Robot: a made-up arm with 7 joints.
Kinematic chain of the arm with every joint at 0, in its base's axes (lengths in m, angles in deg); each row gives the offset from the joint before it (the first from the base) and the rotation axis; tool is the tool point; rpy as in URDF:
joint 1: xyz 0 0 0.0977 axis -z
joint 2: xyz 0 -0.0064 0.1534 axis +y
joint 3: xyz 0 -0.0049 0.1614 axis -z
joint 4: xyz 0 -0.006 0.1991 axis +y
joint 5: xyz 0 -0.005 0.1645 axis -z
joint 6: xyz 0 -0.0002 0.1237 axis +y
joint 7: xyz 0 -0.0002 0.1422 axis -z
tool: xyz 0 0 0 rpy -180 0 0
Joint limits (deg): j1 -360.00..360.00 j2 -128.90..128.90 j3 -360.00..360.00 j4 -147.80..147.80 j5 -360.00..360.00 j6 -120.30..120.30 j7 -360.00..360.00
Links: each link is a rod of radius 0.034 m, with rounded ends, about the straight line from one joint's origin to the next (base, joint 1, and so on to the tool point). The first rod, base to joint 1, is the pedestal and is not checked.
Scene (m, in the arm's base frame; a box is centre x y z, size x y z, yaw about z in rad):
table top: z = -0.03
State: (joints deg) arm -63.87 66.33 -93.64 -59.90 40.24 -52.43 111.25
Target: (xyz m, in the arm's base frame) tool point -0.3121 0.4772 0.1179
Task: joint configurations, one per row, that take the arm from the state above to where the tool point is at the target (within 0.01 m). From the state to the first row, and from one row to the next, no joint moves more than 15 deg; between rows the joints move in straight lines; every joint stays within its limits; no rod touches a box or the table.
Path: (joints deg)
1: -78.31 67.48 -102.01 -59.93 37.81 -53.44 111.25
2: -92.76 68.63 -110.39 -59.95 35.38 -54.45 111.25
3: -107.20 69.78 -118.76 -59.98 32.95 -55.47 111.25
4: -121.64 70.93 -127.13 -60.01 30.52 -56.48 111.25
5: -136.09 72.09 -135.51 -60.03 28.09 -57.49 111.25
6: -150.53 73.24 -143.88 -60.06 25.66 -58.50 111.25

